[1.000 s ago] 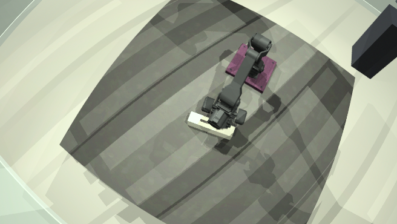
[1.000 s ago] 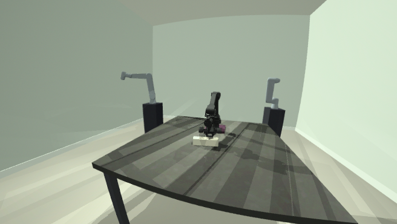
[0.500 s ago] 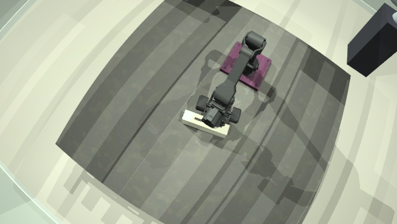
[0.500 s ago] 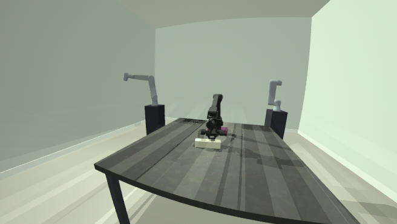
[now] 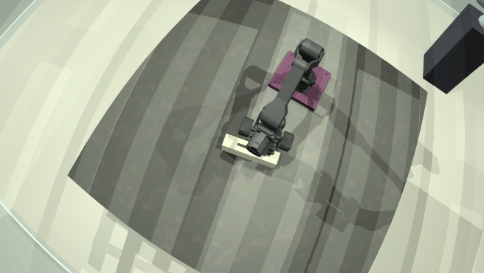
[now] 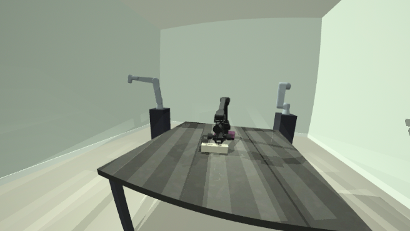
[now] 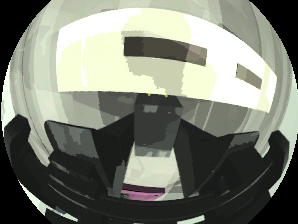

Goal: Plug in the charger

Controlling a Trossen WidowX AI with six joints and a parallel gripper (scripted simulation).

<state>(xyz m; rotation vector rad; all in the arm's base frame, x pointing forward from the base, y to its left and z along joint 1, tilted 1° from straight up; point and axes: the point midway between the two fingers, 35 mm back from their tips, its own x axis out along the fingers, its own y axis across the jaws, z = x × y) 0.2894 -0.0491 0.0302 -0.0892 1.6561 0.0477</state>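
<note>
Right now the dark charger is 2 cm ahead of my gripper tip and 1 cm above it.
</note>
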